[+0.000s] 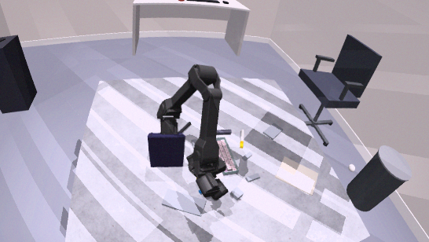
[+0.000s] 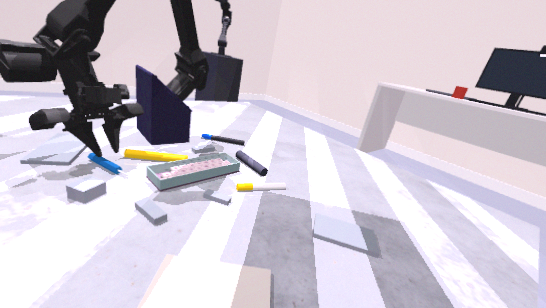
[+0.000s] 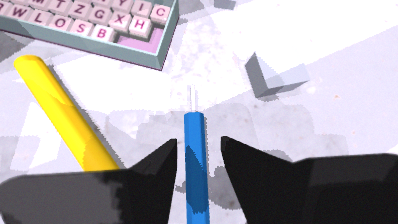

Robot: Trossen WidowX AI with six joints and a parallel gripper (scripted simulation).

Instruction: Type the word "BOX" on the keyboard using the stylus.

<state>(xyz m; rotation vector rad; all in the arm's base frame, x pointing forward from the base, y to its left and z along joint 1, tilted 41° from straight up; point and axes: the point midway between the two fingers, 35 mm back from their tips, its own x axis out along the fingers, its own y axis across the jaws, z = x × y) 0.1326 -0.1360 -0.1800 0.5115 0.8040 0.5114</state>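
Now: the blue pen 1 cm ahead of my gripper tip and 3 cm below it. From my gripper tip the other things lie so: yellow bar 10 cm to the left, 3 cm below; then yellow-and-white pen 23 cm ahead, 22 cm to the left, 3 cm below; then grey stylus tip 5 cm ahead, 1 cm to the left, 3 cm below.
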